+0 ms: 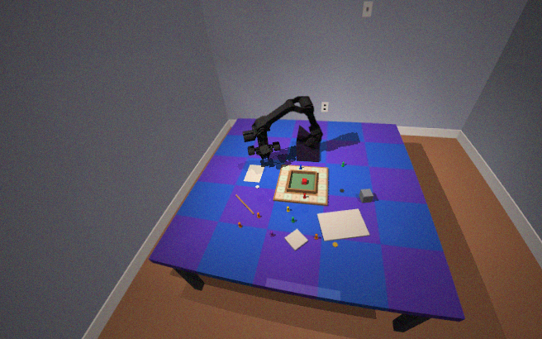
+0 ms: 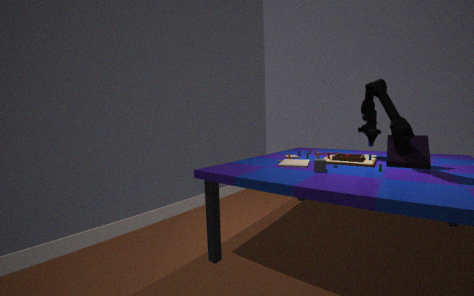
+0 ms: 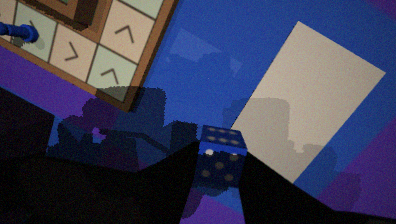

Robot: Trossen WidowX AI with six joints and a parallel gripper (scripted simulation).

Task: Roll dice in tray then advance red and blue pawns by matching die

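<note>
The red pawn is 25 cm to the left of my gripper tip, 21 cm ahead of it and 5 cm below it. From my gripper tip the other things lie so: wooden stick: 29 cm ahead, 8 cm below, 6 cm to the right; green tray: 23 cm to the left, 10 cm ahead, 7 cm below; blue pawn: 21 cm to the left, 5 cm below, 1 cm behind.
</note>
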